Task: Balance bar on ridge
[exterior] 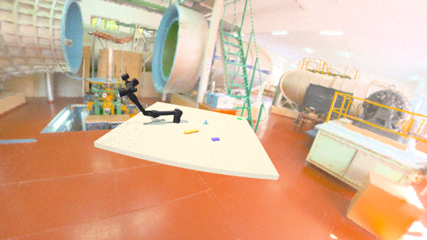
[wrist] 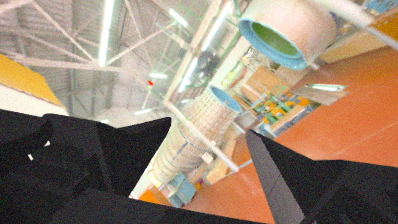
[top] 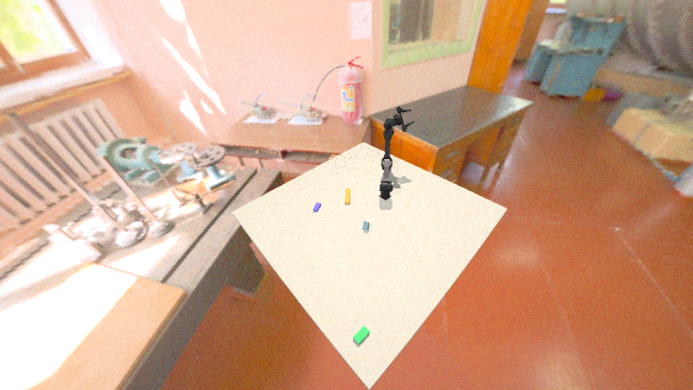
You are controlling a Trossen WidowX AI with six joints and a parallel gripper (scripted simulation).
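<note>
The bar is 660 mm ahead of my gripper tip, 380 mm below it and 20 mm to the right of it. The rest, counted from my gripper tip: purple block: 880 mm ahead, 380 mm below, 90 mm to the right; then green block: 1220 mm ahead, 660 mm to the left, 380 mm below.
</note>
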